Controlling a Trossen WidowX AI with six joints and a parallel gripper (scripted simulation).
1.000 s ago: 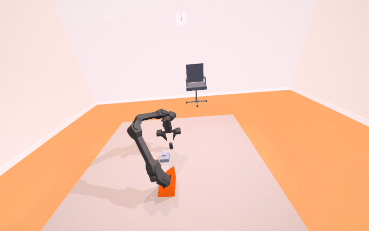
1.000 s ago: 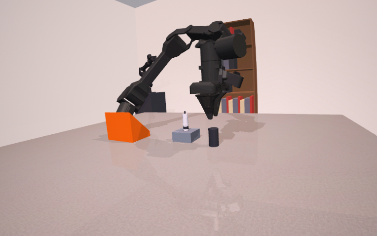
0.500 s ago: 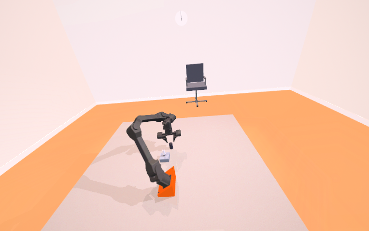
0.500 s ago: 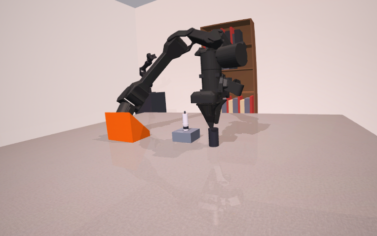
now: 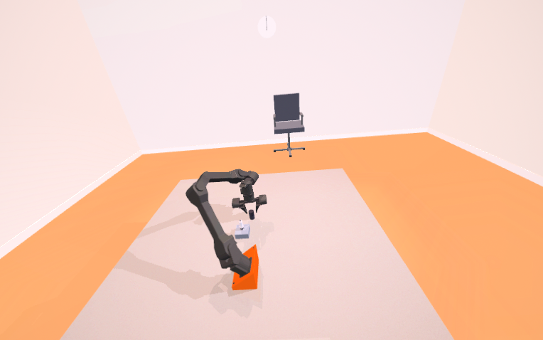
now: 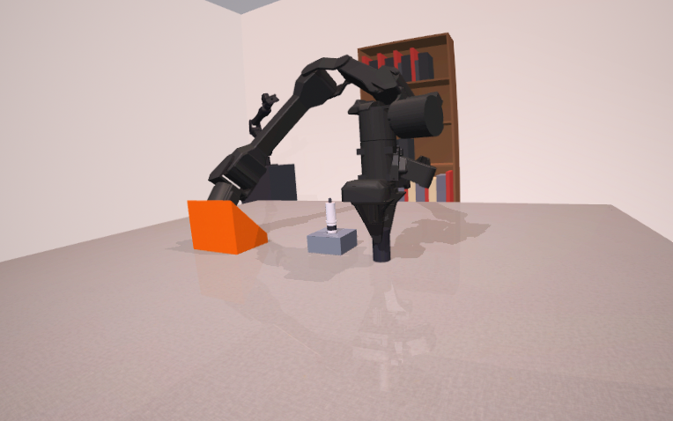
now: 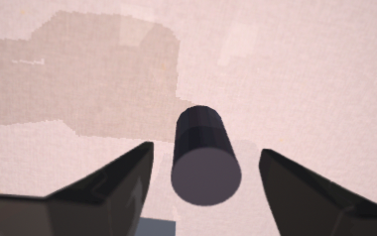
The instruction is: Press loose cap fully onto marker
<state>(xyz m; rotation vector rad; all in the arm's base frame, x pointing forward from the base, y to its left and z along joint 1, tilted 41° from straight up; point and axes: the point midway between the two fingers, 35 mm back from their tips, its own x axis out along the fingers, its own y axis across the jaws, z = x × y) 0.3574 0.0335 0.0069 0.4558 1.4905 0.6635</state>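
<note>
Now: gripper tip 1 cm above the dark cylindrical cap. From my gripper tip the other things lie so: grey holder block (12 cm behind, 4 cm to the left, 2 cm below).
</note>
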